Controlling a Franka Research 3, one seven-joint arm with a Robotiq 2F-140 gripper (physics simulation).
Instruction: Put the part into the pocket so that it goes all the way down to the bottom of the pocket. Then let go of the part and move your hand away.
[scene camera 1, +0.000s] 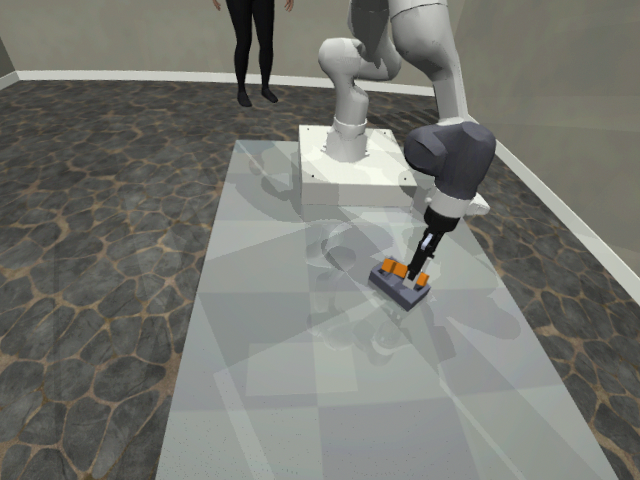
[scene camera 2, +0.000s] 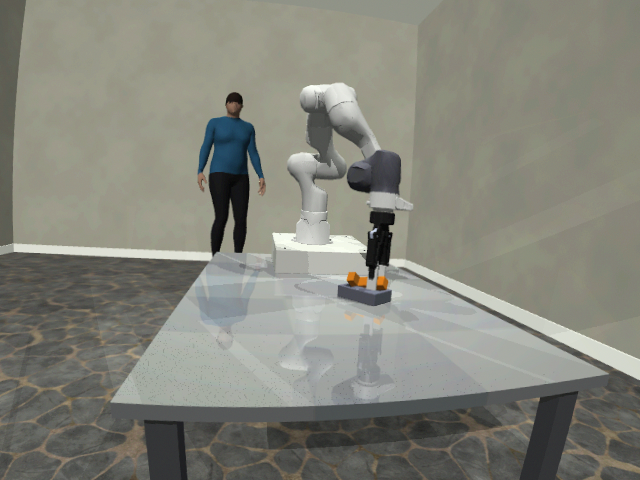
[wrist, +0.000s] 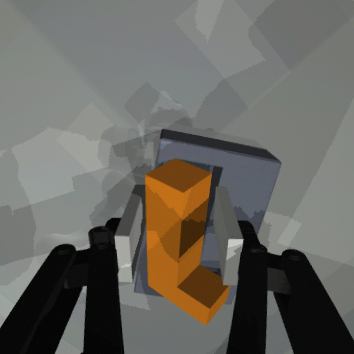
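The orange L-shaped part (scene camera 1: 394, 267) (scene camera 2: 353, 279) (wrist: 165, 235) lies aslant on the dark grey-blue block (scene camera 1: 390, 290) (scene camera 2: 361, 295) (wrist: 250, 175). Its long arm lies over the dark pocket slot (wrist: 217, 179), which shows beside it in the wrist view; the part's underside is hidden. My gripper (scene camera 1: 409, 281) (scene camera 2: 373, 283) (wrist: 179, 203) is low over the block, with its pads on either side of the long arm. The pads are partly closed, and narrow gaps show between them and the part in the wrist view, so it is open around the part. Contact lower down is hidden.
The block stands on the glossy grey table (scene camera 1: 289, 439) (scene camera 2: 232, 372). The white robot base (scene camera 1: 356, 193) (scene camera 2: 317, 260) is at the table's back. A person (scene camera 1: 253, 46) (scene camera 2: 230, 149) stands behind the table, to the left of the arm.
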